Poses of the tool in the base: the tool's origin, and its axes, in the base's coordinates. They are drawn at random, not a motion.
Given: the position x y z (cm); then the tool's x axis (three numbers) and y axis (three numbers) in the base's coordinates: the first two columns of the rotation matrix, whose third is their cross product.
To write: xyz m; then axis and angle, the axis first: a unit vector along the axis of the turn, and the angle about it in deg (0 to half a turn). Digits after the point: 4 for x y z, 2 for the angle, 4 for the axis.
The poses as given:
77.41, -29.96, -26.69, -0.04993, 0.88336, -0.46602, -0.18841, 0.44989, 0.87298
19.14, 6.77, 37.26, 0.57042, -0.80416, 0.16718, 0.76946, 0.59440, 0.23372
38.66, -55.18, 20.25, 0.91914, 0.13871, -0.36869, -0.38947, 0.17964, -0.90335
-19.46, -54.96, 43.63, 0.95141, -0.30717, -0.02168, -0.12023, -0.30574, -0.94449
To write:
0.7741, -0.2996, -0.2669, 0.3808, 0.7430, 0.5504, 103.18
0.1914, 0.0677, 0.3726, 0.1440, -0.2746, -0.9507, 55.85
0.3866, -0.5518, 0.2025, -0.9507, 0.1568, 0.2675, 80.85
-0.1946, -0.5496, 0.4363, -0.9817, 0.1623, -0.0994, 109.94

